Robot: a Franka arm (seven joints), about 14 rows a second.
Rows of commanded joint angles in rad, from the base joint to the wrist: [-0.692, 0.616, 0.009, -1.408, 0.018, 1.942, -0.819]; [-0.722, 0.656, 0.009, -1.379, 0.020, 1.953, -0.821]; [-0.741, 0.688, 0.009, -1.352, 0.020, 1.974, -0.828]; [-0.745, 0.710, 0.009, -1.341, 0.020, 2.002, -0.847]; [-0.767, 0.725, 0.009, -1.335, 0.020, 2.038, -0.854]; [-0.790, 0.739, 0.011, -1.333, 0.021, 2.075, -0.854]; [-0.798, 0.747, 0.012, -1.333, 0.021, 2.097, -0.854]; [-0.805, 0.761, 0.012, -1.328, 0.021, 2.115, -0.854]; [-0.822, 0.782, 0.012, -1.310, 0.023, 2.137, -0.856]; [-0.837, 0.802, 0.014, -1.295, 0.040, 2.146, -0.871]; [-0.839, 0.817, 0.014, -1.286, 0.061, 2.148, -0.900]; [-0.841, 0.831, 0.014, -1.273, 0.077, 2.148, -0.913]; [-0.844, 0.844, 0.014, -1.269, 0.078, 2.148, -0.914]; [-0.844, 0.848, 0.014, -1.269, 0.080, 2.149, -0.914]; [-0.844, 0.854, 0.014, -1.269, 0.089, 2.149, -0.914]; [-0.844, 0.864, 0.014, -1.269, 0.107, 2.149, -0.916]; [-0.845, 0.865, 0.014, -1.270, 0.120, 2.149, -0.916]
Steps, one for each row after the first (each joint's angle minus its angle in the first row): [-0.030, 0.040, 0.000, 0.029, 0.002, 0.011, -0.002]; [-0.049, 0.072, 0.000, 0.056, 0.002, 0.032, -0.009]; [-0.053, 0.094, 0.000, 0.067, 0.002, 0.060, -0.028]; [-0.075, 0.109, 0.000, 0.073, 0.002, 0.096, -0.035]; [-0.098, 0.123, 0.002, 0.075, 0.003, 0.133, -0.035]; [-0.106, 0.131, 0.003, 0.075, 0.003, 0.155, -0.035]; [-0.113, 0.145, 0.003, 0.080, 0.003, 0.173, -0.035]; [-0.130, 0.166, 0.003, 0.098, 0.005, 0.195, -0.037]; [-0.145, 0.186, 0.005, 0.113, 0.022, 0.204, -0.052]; [-0.147, 0.201, 0.005, 0.122, 0.043, 0.206, -0.081]; [-0.149, 0.215, 0.005, 0.135, 0.059, 0.206, -0.094]; [-0.152, 0.228, 0.005, 0.139, 0.060, 0.206, -0.095]; [-0.152, 0.232, 0.005, 0.139, 0.062, 0.207, -0.095]; [-0.152, 0.238, 0.005, 0.139, 0.071, 0.207, -0.095]; [-0.152, 0.248, 0.005, 0.139, 0.089, 0.207, -0.097]; [-0.153, 0.249, 0.005, 0.138, 0.102, 0.207, -0.097]
